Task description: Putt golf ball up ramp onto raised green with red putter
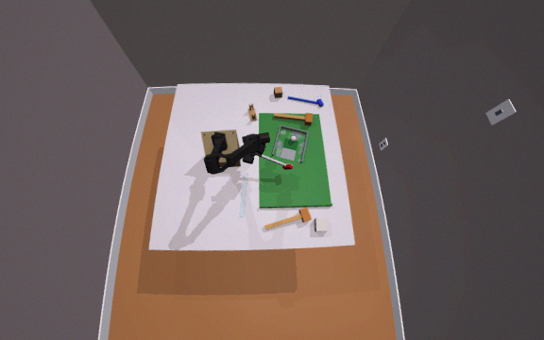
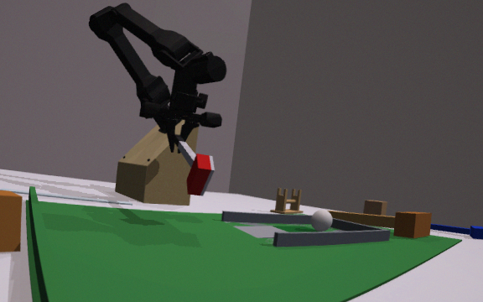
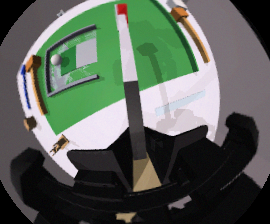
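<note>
The red putter lies 13 cm ahead of my gripper tip, 2 cm to the right of it and 1 cm below it. From my gripper tip the other things lie so: green mat (28 cm ahead, 13 cm below, 7 cm to the left); then white golf ball (27 cm ahead, 20 cm to the left, 10 cm below); then small wooden stand (40 cm to the left, 10 cm below, 4 cm behind).
</note>
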